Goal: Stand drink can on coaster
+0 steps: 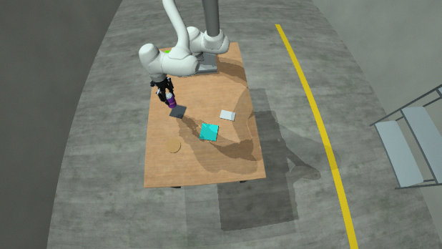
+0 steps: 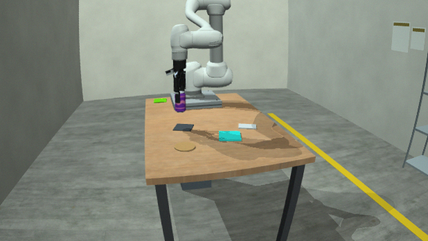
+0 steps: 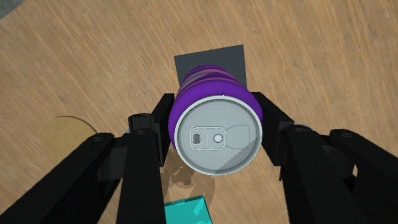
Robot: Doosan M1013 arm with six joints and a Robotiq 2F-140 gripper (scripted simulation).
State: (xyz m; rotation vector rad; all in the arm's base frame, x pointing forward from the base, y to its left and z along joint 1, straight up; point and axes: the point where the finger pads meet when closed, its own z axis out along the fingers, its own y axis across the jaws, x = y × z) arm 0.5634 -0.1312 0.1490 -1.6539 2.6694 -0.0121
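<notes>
Right now the round cork coaster is 270 mm ahead of my hand and 190 mm below it. Round my hand: drink can 30 mm below; then teal block 250 mm to the left, 190 mm below, 180 mm ahead; then dark grey square coaster 190 mm below, 20 mm to the left.
</notes>
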